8 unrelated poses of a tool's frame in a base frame.
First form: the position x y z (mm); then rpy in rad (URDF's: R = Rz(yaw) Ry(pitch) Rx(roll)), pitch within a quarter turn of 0, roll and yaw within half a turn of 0.
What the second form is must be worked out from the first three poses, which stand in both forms.
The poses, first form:
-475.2 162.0 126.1 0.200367 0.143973 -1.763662
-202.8 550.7 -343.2 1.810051 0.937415 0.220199
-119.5 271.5 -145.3 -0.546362 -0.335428 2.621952
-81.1 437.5 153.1 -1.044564 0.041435 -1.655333
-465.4 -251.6 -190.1 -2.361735 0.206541 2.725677
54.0 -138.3 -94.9 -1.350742 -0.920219 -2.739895
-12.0 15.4 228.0 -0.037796 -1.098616 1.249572
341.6 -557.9 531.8 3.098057 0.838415 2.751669
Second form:
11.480 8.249 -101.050 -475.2 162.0 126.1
103.708 53.710 12.616 -202.8 550.7 -343.2
-31.304 -19.219 150.227 -119.5 271.5 -145.3
-59.849 2.374 -94.844 -81.1 437.5 153.1
-135.317 11.834 156.170 -465.4 -251.6 -190.1
-77.392 -52.725 -156.984 54.0 -138.3 -94.9
-2.166 -62.946 71.595 -12.0 15.4 228.0
177.506 48.038 157.659 341.6 -557.9 531.8

